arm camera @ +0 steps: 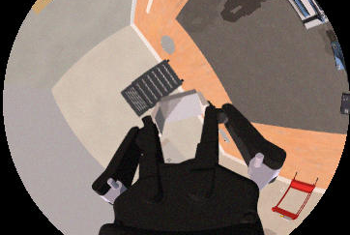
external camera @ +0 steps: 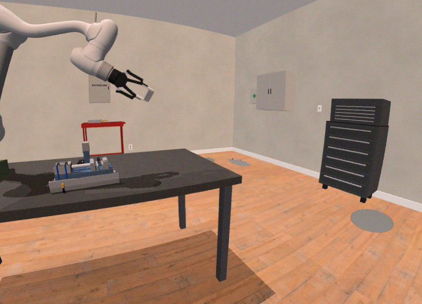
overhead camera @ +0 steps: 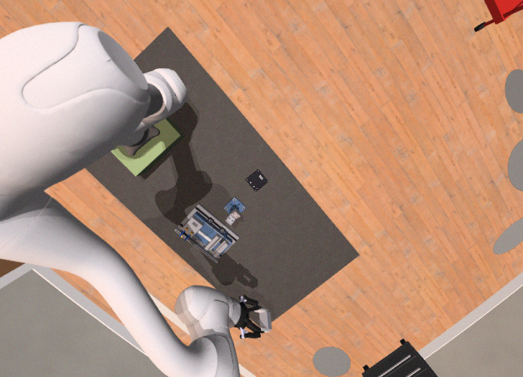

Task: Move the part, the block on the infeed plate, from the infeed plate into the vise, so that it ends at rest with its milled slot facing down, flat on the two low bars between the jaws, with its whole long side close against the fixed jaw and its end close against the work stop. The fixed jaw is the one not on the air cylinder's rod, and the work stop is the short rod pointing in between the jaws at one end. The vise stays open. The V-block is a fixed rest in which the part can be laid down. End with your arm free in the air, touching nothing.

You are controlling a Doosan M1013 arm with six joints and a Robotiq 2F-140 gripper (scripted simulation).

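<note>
Now: the part 3 cm ahead of my hand and 1 cm below it. Round my hand: black infeed plate 38 cm behind, 30 cm to the left, 42 cm below.
</note>
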